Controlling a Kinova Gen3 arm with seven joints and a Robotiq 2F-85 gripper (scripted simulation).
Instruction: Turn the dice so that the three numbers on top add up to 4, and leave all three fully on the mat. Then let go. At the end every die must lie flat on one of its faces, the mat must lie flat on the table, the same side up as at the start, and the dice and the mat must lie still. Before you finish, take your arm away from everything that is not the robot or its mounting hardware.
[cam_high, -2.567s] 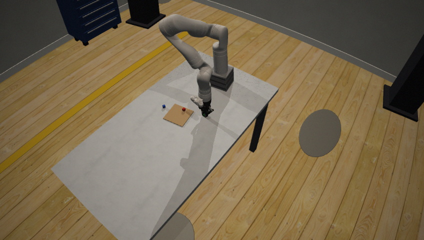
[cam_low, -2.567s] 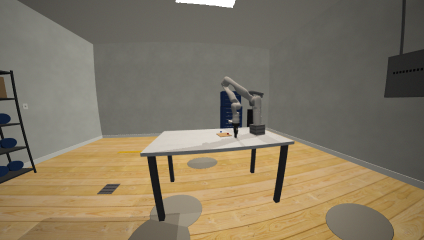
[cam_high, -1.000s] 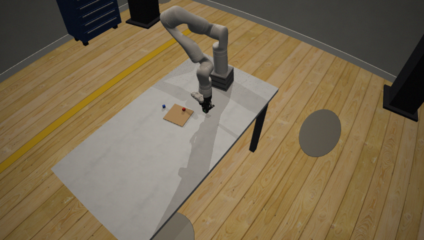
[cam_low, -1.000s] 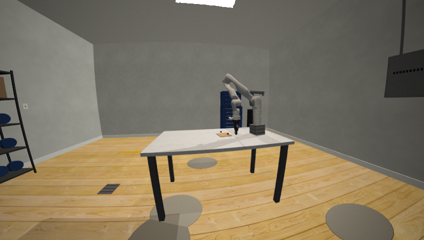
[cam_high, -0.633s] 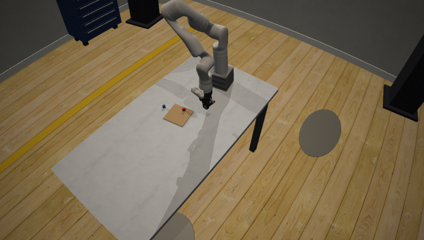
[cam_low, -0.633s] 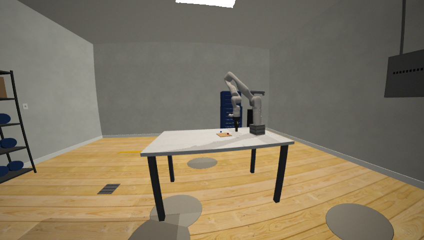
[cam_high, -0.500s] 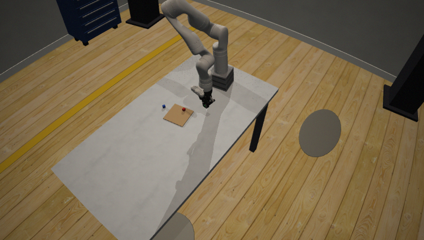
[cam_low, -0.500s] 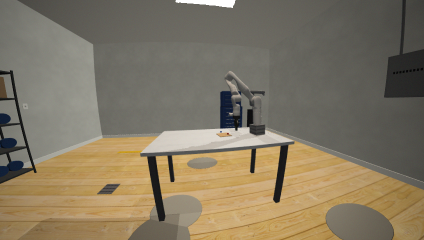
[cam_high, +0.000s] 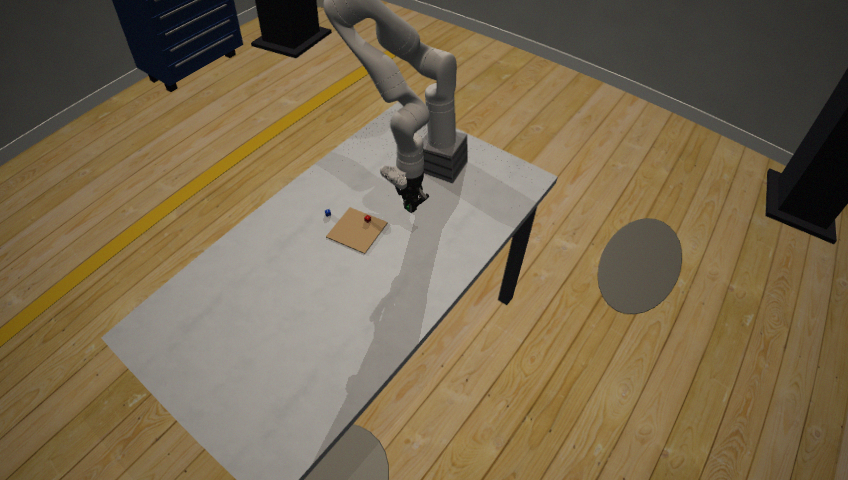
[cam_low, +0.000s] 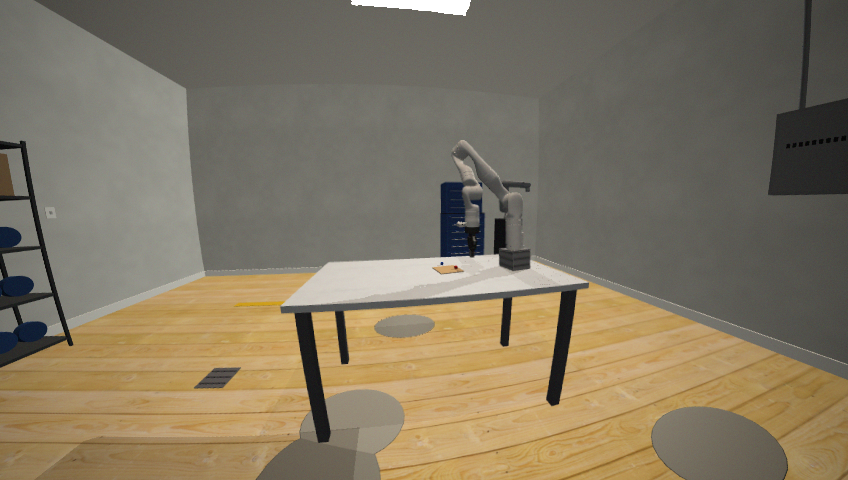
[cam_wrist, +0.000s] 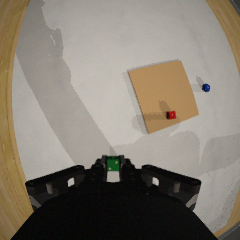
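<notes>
Right now the tan mat is 7 cm ahead of my hand, 15 cm to the right of it and 12 cm below it. From my hand the other things lie so: blue die 6 cm ahead, 26 cm to the right, 11 cm below; then green die 1 cm below; then red die 3 cm ahead, 14 cm to the right, 11 cm below.
</notes>
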